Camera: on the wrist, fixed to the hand. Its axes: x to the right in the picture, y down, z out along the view.
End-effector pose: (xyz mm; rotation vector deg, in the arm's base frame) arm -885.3 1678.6 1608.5 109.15 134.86 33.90
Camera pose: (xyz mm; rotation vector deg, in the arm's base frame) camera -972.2 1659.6 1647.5 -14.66 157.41 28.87
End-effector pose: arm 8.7 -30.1 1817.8 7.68 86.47 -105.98
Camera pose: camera -63.7 25.9 1850.3 57.91 -79.45 115.23
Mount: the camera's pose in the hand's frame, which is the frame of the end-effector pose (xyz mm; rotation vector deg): 10.0 -71.2 -65.3 -7.08 3.28 -87.62
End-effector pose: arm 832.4 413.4 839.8 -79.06 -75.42 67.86
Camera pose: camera 884.3 429.5 920.3 -9.16 -102.45 -0.21
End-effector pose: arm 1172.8 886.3 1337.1 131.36 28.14 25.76
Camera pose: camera 1136.7 976.3 1330.8 69.30 107.88 -13.56
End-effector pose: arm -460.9 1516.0 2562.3 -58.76 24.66 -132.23
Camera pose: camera -541.9 1569.5 2560.7 54.79 13.50 117.89
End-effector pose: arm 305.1 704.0 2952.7 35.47 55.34 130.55
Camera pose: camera 281.6 719.5 2859.7 -14.96 46.76 53.97
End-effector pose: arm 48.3 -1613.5 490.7 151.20 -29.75 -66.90
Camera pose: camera 119.8 -1549.1 504.1 -127.22 -85.43 56.81
